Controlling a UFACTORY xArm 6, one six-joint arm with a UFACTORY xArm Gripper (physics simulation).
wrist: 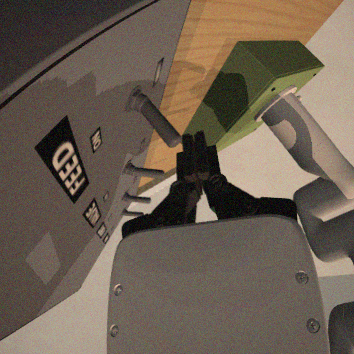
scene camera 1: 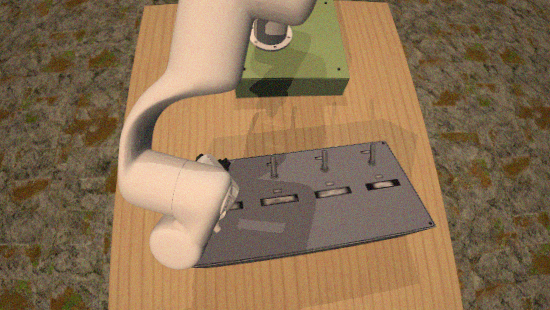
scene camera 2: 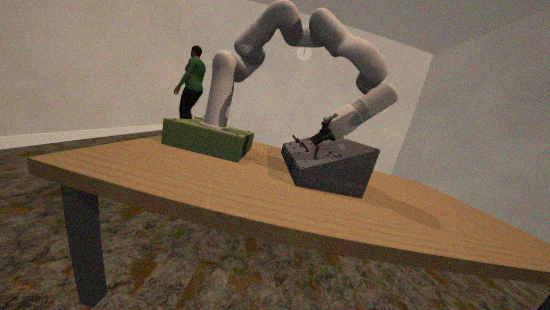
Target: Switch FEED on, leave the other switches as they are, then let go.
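Pixels of known places: gripper, fingertip midpoint: [wrist: 196, 144] [scene camera 1: 223, 163] [scene camera 2: 312, 142]; arm's base, link origin: [wrist: 273, 102] [scene camera 1: 270, 34] [scene camera 2: 214, 127].
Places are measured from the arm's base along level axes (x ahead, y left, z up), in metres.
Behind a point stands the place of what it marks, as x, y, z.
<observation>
The FEED lever [scene camera 2: 316, 151] @(0.390, -0.212, 0.020) [wrist: 157, 120] @(0.395, -0.213, 0.023) leans toward its ON mark [wrist: 96, 140] @(0.438, -0.212, 0.015) in the wrist view, at a different angle from the other levers; the arm hides it in scene camera 1. The FEED label [wrist: 62, 160] @(0.461, -0.231, 0.027) is beside it. The other levers, VALVE [scene camera 1: 274, 166] @(0.394, -0.086, 0.018), VENT [scene camera 1: 324, 161] @(0.408, 0.030, 0.016) and FAN [scene camera 1: 372, 154] @(0.419, 0.149, 0.017), lean alike toward the robot base. My gripper [scene camera 2: 315, 141] @(0.373, -0.196, 0.048) [wrist: 196, 144] @(0.373, -0.196, 0.048) is shut and empty. Its black fingertips are right beside the FEED lever's tip; whether they touch is unclear.
The grey sloped switch box [scene camera 1: 370, 210] @(0.548, 0.083, 0.055) [scene camera 2: 332, 175] @(0.437, -0.283, -0.036) [wrist: 30, 210] @(0.488, -0.225, 0.040) stands on the wooden table [scene camera 1: 425, 265] @(0.713, 0.245, -0.099) [scene camera 2: 200, 185] @(0.050, -0.364, -0.099). The green base block [scene camera 1: 320, 55] @(0.098, 0.123, -0.005) [scene camera 2: 200, 140] @(-0.027, -0.101, -0.048) [wrist: 280, 60] @(0.049, -0.115, -0.036) carries the arm. A person in green [scene camera 2: 194, 75] stands beyond the table.
</observation>
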